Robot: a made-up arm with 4 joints.
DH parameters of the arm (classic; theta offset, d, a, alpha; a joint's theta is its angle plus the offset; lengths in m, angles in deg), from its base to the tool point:
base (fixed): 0 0.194 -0.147 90
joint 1: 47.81 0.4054 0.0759 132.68
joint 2: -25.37 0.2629 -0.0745 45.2
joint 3: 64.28 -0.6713 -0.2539 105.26
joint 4: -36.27 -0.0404 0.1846 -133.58
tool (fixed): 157.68 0.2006 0 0
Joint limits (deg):
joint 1: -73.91..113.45
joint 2: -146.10..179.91
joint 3: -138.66..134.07
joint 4: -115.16..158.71
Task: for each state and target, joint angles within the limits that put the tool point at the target. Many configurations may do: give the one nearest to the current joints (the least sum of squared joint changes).
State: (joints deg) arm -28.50 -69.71 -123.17 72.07
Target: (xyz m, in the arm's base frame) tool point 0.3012 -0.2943 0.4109
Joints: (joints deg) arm -19.68 -76.80 -131.15 59.92
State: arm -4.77 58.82 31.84 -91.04
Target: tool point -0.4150 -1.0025 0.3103
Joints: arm -23.12 49.01 61.30 -85.95
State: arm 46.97 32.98 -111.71 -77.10
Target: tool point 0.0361 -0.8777 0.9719
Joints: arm 54.83 -24.59 -122.94 -103.97
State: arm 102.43 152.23 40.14 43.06
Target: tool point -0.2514 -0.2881 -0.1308
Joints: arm 102.81 147.90 47.27 28.91
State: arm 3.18 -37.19 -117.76 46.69
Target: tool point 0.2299 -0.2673 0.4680
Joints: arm -21.68 -83.97 -138.66 46.81
